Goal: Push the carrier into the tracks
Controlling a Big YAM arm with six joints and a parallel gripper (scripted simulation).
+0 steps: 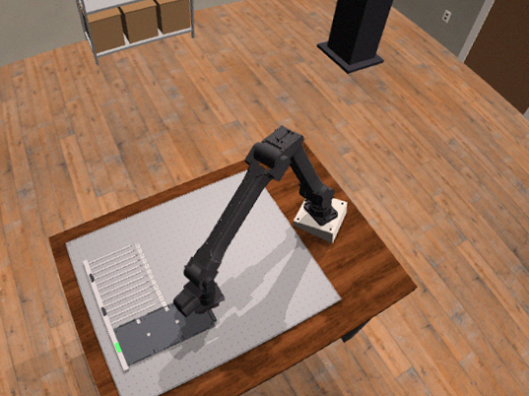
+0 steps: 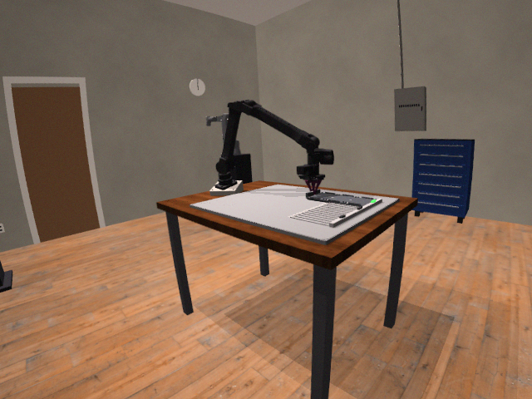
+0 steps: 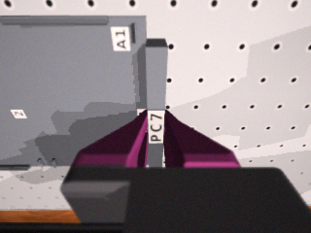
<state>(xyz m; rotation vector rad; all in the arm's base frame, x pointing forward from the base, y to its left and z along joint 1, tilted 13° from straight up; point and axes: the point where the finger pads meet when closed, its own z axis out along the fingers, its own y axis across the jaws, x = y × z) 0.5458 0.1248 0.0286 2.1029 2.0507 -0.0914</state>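
Now: the carrier PC7 16 cm ahead of my hand, 1 cm to the right of it and 1 cm below it.
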